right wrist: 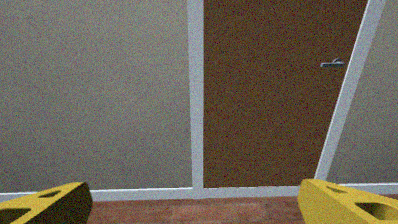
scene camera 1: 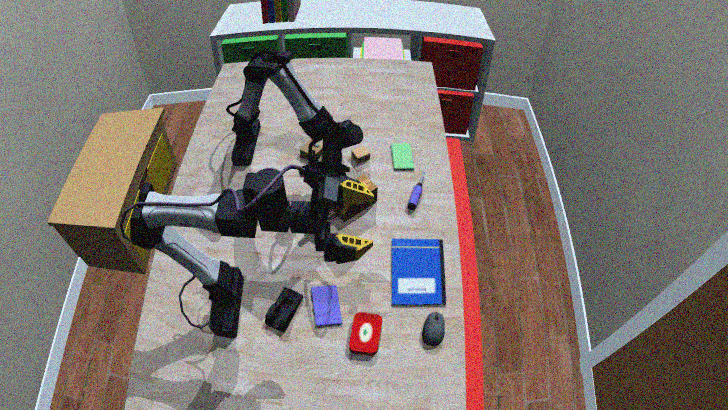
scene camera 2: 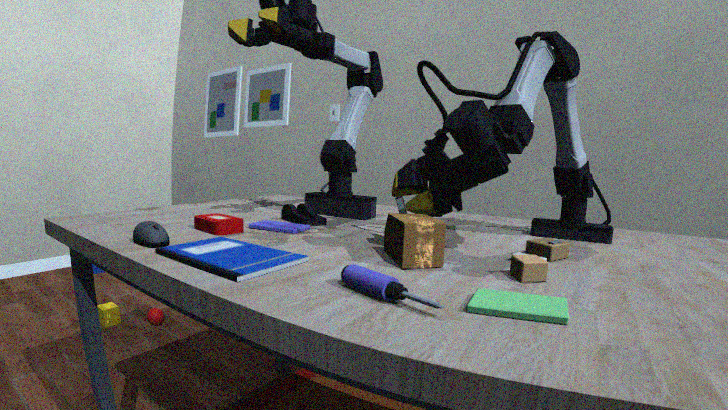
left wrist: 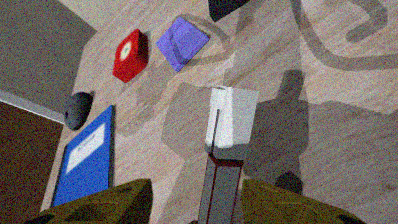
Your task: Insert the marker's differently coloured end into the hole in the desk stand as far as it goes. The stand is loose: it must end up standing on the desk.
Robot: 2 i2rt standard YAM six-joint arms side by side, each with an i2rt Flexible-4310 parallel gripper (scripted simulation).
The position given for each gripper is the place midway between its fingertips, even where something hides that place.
In view: the left gripper (scene camera 2: 398,200), the right gripper (scene camera 1: 373,220), a brown block-shaped stand (scene camera 2: 412,240), a mouse (scene camera 2: 149,233) and a purple pad (scene camera 1: 326,305).
The mouse is seen too in the left wrist view (left wrist: 77,107). The purple pad is seen too in the left wrist view (left wrist: 182,40). The left gripper is seen too in the left wrist view (left wrist: 197,188). The right wrist view misses the brown block-shaped stand: it is out of frame. The right wrist view misses the mouse: it is out of frame.
